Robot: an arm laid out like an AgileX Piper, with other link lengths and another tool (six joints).
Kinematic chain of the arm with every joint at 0, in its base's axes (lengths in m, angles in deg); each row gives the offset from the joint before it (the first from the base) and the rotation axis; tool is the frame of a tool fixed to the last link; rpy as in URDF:
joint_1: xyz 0 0 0.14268 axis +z
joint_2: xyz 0 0 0 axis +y
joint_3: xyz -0.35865 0 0.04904 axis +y
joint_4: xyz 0.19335 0 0.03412 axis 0.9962 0 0.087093
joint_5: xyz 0 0 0 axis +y
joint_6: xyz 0.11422 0 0.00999 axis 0.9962 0 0.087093
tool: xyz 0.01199 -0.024 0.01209 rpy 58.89 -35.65 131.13
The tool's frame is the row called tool.
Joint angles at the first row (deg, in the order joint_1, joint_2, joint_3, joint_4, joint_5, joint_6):
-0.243 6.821 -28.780 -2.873 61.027 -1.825
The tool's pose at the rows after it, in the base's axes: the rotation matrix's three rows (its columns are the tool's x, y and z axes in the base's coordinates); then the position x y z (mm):
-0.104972, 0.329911, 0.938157; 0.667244, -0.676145, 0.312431; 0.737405, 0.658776, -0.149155; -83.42, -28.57, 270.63
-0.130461, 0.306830, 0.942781; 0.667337, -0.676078, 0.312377; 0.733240, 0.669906, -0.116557; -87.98, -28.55, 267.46
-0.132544, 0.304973, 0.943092; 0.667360, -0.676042, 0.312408; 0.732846, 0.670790, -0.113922; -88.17, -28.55, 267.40
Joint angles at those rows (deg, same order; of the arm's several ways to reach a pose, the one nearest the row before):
-0.242 1.889 -28.780 -2.874 61.026 -1.824
-0.243 -0.156 -28.780 -2.873 61.083 -1.825
-0.242 -0.264 -28.779 -2.874 61.030 -1.824

